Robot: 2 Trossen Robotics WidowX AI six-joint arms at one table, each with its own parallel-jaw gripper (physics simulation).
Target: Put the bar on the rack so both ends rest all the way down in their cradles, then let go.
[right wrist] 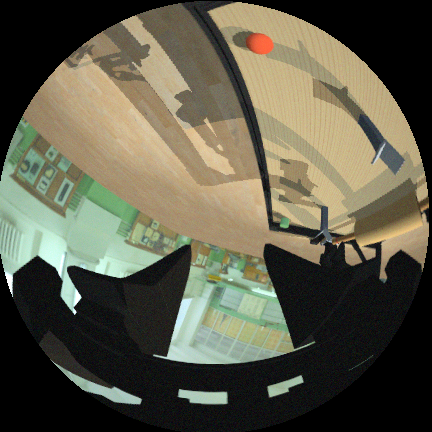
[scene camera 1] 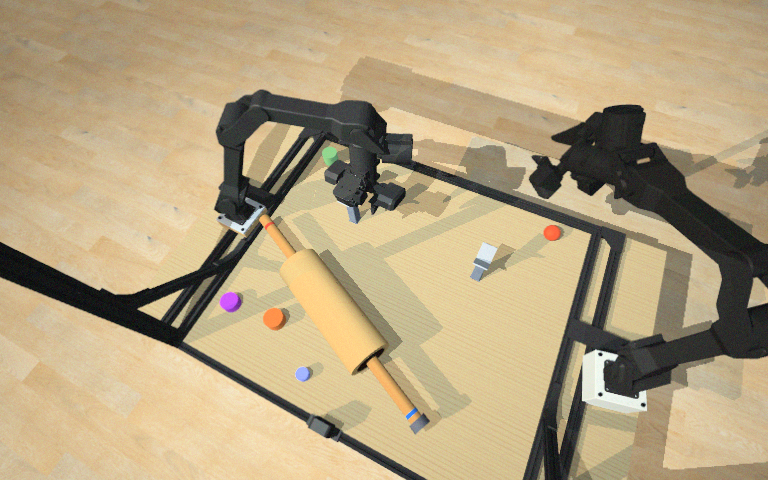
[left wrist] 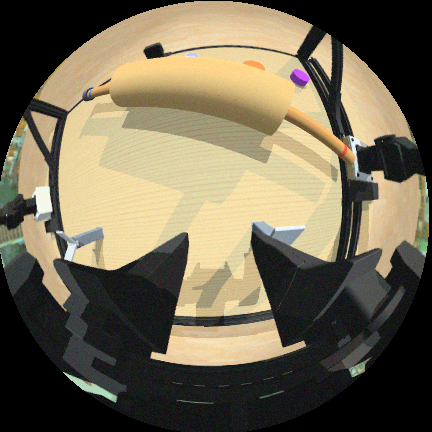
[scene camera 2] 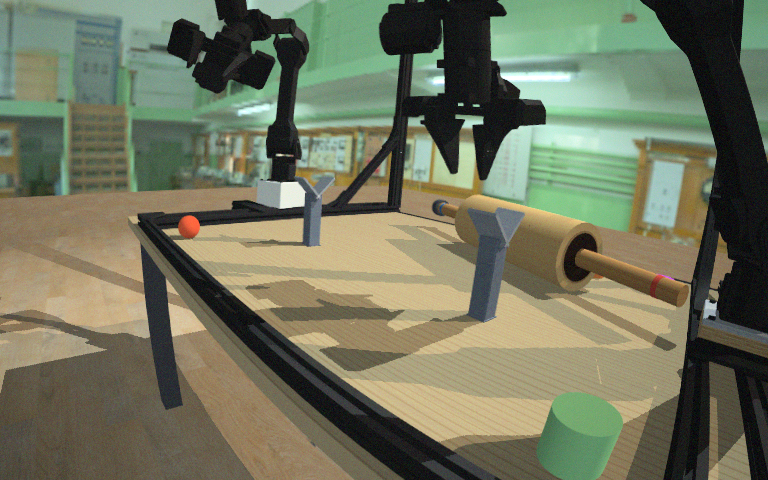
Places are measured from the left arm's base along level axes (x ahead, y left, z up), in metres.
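Pixels of known places: left gripper, fingertip midpoint: [right wrist: 338, 242] [scene camera 1: 365, 209] [left wrist: 219, 237] [scene camera 2: 468, 176]; right gripper, fingertip midpoint: [right wrist: 227, 249] [scene camera 1: 542, 147] [scene camera 2: 204, 72]; left arm's base at its link origin: [right wrist: 329, 243] [scene camera 1: 240, 212] [left wrist: 363, 159] [scene camera 2: 747, 320]; right arm's base at its link origin: [scene camera 1: 620, 379] [left wrist: 34, 205] [scene camera 2: 282, 181].
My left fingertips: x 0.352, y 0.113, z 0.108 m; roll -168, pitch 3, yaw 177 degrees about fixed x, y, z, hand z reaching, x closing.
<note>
For each thing: its middle in the pictures, then the offset to it from my left fingertips.
- red ball at the middle of its body: [scene camera 2: 188, 227] [right wrist: 258, 43] [scene camera 1: 552, 232] dz -0.132, dx +0.433, dy +0.231 m
- green cylinder at the middle of its body: [scene camera 2: 578, 435] [scene camera 1: 330, 156] [right wrist: 284, 222] dz -0.135, dx -0.248, dy +0.188 m
The bar [scene camera 1: 334, 311] [scene camera 2: 526, 240] [left wrist: 200, 90] [right wrist: 390, 220], a thick tan roller with thin handles, lies diagonally on the table, off the rack. Its red-banded end is near the left arm's base; the other end has a blue band and dark cap. The rack is two separate grey posts with V cradles: one post [scene camera 1: 477, 273] [scene camera 2: 311, 220] [right wrist: 371, 131] and another post [scene camera 1: 353, 213] [scene camera 2: 488, 280] [right wrist: 324, 218]. Both cradles are empty. My left gripper [scene camera 2: 467, 172] [left wrist: 219, 237] is open and empty, pointing down above the table near the second post. My right gripper [right wrist: 227, 249] is open and empty, raised beyond the table's far edge in scene camera 1.
A red ball [scene camera 1: 552, 232] [scene camera 2: 189, 226] [right wrist: 259, 43] lies near a table corner. A green cylinder [scene camera 1: 329, 155] [scene camera 2: 580, 435] stands near another. Purple [scene camera 1: 230, 301], orange [scene camera 1: 274, 318] and blue discs [scene camera 1: 302, 373] lie beside the bar. Black rails [scene camera 1: 498, 195] border the table.
</note>
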